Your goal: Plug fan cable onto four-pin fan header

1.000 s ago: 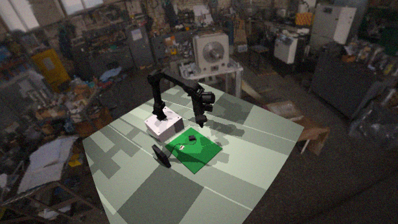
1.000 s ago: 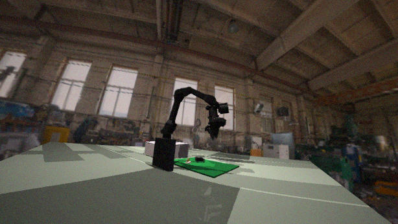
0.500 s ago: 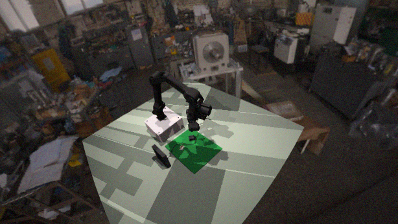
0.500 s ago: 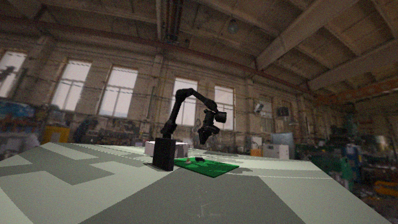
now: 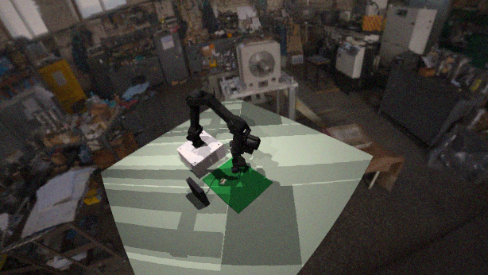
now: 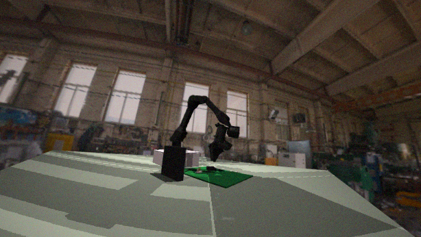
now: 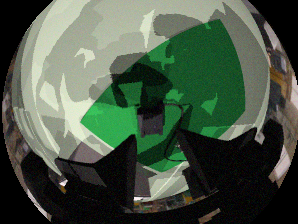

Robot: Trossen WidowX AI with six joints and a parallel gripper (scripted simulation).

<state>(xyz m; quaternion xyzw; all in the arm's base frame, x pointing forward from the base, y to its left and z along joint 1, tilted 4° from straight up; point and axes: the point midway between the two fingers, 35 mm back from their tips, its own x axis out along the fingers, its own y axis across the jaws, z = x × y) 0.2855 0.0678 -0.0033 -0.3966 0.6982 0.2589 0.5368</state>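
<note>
The dark plug is 10 mm behind my gripper tip, 10 mm to the right of it and 40 mm below it. From my gripper tip the other things lie so: green board: 50 mm ahead, 60 mm to the right, 60 mm below; black fan: 250 mm to the right, 10 mm above.
</note>
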